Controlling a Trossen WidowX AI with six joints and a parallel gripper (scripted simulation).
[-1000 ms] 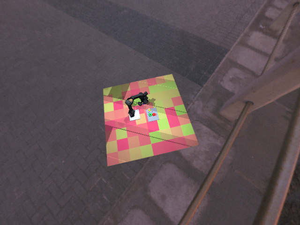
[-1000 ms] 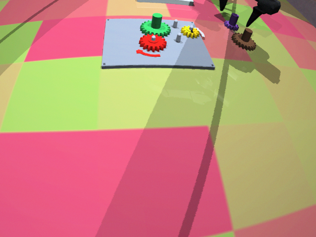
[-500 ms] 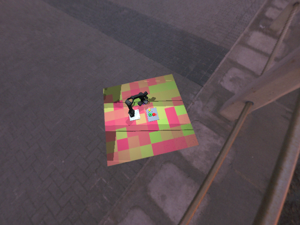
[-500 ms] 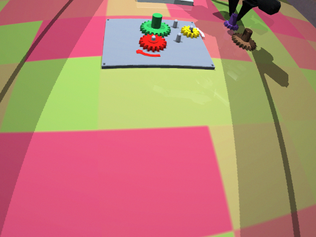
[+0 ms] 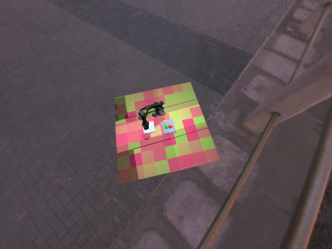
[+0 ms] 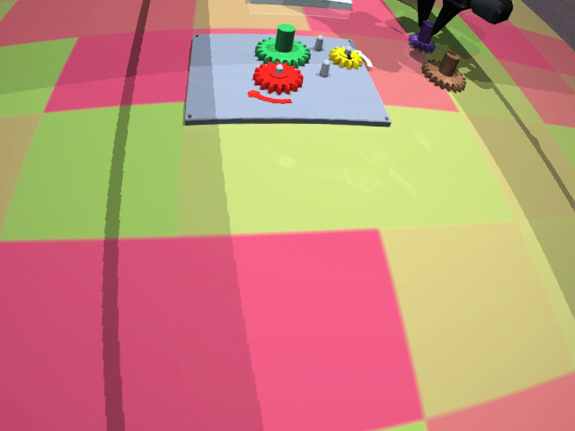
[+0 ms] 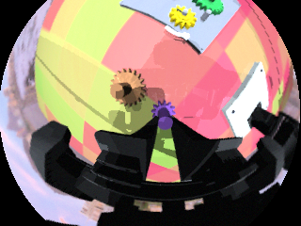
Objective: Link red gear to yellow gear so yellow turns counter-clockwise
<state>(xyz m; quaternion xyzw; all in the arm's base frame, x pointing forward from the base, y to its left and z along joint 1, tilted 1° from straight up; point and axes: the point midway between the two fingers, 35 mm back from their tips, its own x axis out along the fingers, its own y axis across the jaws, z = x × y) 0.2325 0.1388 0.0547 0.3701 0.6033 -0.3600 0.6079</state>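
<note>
The yellow gear is 6 cm ahead of my gripper tip, 15 cm to the right of it and 2 cm below it. From my gripper tip the other things lie so: purple gear (1 cm below); then green gear (4 cm ahead, 22 cm to the right, 1 cm below); then brown gear (7 cm ahead, 2 cm below).
</note>
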